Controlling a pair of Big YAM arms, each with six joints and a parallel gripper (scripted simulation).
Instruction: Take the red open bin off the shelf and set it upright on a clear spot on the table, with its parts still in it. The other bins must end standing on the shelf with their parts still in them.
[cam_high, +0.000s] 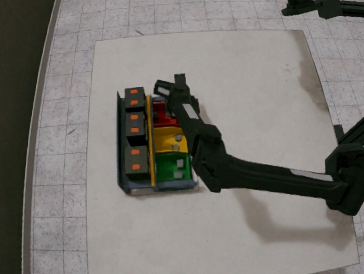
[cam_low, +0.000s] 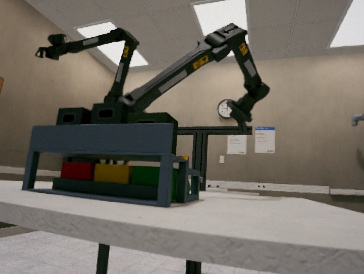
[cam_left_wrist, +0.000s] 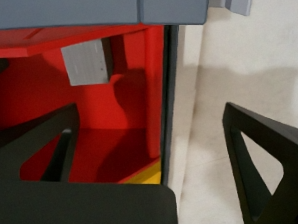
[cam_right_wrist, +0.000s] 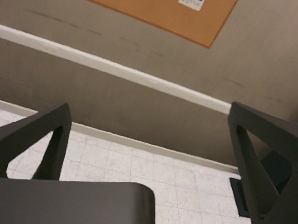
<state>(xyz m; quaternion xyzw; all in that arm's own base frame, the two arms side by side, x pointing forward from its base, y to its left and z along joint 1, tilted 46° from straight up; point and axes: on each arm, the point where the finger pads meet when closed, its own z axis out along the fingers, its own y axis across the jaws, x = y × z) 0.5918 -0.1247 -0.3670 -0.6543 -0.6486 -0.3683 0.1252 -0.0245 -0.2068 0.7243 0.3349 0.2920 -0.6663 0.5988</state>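
Right now my left hand is 80 mm short of the red bin and 10 mm above it. Also, from my left hand: green bin 70 mm ahead, 230 mm to the left, 10 mm below; yellow bin 80 mm ahead, 110 mm to the left, 10 mm below.
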